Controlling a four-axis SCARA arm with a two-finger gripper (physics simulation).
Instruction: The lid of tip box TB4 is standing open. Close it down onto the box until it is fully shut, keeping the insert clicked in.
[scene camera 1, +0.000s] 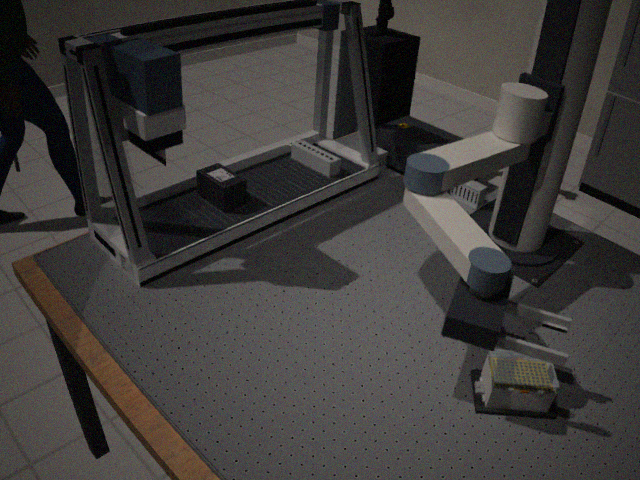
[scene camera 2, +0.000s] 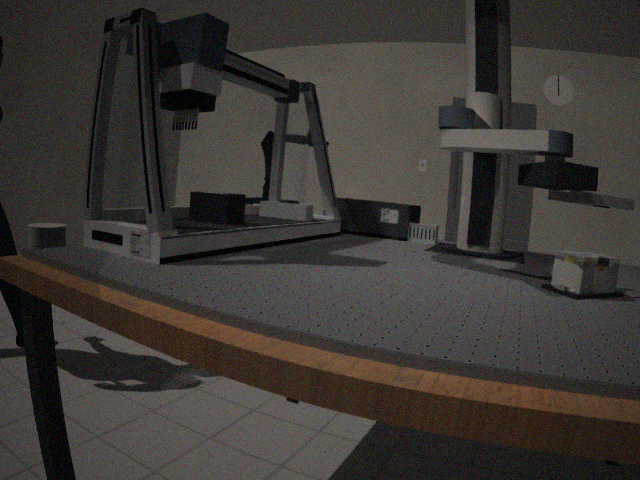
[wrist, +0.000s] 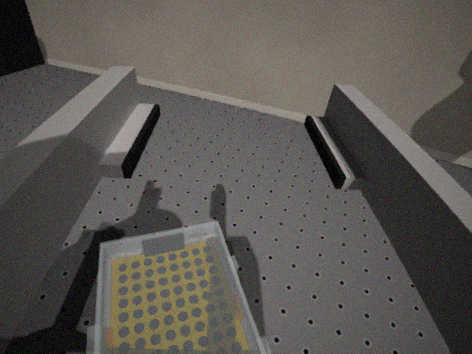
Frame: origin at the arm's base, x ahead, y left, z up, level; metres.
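Seen in the pictures: gripper, fingertip midpoint: (scene camera 1: 568, 341) (scene camera 2: 619, 204) (wrist: 235, 97); arm's base at its link origin: (scene camera 1: 513, 242) (scene camera 2: 478, 256).
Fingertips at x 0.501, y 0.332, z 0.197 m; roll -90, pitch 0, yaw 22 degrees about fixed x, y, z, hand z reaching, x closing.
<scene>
Pixels of each thing's top centre, then the offset from my fingertips to it. "*": a spot on its surface instead.
- Tip box TB4 at its top centre: (wrist: 174, 312) (scene camera 1: 524, 367) (scene camera 2: 588, 254) 0.006 m back, 0.055 m right, 0.107 m down
- gantry machine at a spot on its surface: (scene camera 2: 248, 246) * 0.065 m ahead, 0.782 m right, 0.176 m down
- dark block at a spot on its surface: (scene camera 2: 217, 207) * 0.063 m ahead, 0.878 m right, 0.097 m down
- white rack at a spot on its surface: (scene camera 1: 315, 159) (scene camera 2: 289, 207) * 0.274 m back, 0.874 m right, 0.102 m down
- dark case at a spot on its surface: (scene camera 2: 361, 217) * 0.536 m back, 0.744 m right, 0.125 m down
Tip box TB4 (scene camera 1: 519, 399) (scene camera 2: 590, 277) is a whitish box on a thin dark base at the right of the table. Its clear lid (scene camera 2: 584, 255) (wrist: 201, 231) lies down over the top and looks level; whether its front is fully seated cannot be told. The yellow, perforated insert (scene camera 1: 522, 373) (wrist: 165, 300) shows level under the lid, with orange tabs at its sides. My gripper (scene camera 1: 567, 342) (scene camera 2: 628, 203) (wrist: 235, 97) is shut and empty, its fingers stopping with a gap between them. It hangs above and behind the box, apart from it. The box's near end is cut off in the wrist view.
A gantry machine (scene camera 1: 258, 229) (scene camera 2: 248, 246) stands at the left and back, with a dark block (scene camera 1: 222, 188) (scene camera 2: 217, 207) and a white rack (scene camera 1: 315, 159) (scene camera 2: 285, 210) on its deck. A dark case (scene camera 2: 361, 217) stands near the arm's column (scene camera 1: 550, 170) (scene camera 2: 484, 201).
</scene>
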